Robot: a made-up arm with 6 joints.
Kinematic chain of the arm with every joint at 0, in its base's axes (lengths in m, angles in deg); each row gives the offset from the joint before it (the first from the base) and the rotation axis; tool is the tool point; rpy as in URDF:
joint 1: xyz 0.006 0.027 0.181 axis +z
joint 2: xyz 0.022 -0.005 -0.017 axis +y
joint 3: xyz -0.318 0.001 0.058 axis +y
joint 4: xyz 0.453 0.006 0.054 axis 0.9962 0 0.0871
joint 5: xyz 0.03 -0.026 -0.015 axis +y
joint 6: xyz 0.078 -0.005 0.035 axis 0.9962 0 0.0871
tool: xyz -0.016 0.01 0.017 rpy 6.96 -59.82 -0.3
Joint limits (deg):
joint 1: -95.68..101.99
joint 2: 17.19..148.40
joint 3: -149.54..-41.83
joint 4: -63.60..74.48
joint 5: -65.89..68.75
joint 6: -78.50..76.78
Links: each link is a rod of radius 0.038 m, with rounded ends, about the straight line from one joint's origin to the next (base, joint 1, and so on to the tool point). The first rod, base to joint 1, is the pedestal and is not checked.
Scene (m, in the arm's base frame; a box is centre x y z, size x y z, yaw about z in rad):
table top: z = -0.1
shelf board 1: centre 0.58 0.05 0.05 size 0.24 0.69 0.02 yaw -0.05
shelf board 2: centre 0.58 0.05 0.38 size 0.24 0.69 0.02 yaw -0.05
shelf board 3: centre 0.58 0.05 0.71 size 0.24 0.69 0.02 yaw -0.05
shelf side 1: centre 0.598 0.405 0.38 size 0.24 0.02 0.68 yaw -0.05
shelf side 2: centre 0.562 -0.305 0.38 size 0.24 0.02 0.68 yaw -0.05
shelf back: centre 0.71 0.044 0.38 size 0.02 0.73 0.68 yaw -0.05
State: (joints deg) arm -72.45 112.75 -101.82 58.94 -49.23 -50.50
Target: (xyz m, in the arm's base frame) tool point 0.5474 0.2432 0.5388
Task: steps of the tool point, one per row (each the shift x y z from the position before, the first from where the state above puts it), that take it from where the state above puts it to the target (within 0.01 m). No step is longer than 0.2 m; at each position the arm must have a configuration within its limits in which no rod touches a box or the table.
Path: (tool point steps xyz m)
1: -0.0043 0.0792 0.1486
2: -0.0205 0.1075 0.1260
3: -0.0371 0.1289 0.0970
4: -0.0525 0.1420 0.0631
5: 0.0832 -0.0115 -0.0353
6: 0.0875 0.0206 -0.0394
7: 0.0794 0.0526 -0.0426
8: 0.0603 0.0800 -0.0456
9: 0.0324 0.0993 -0.0480
10: -0.0008 0.1076 -0.0497
11: -0.0351 0.1041 -0.0509
12: 0.0898 0.0038 0.0088
13: 0.0942 -0.0130 -0.0088

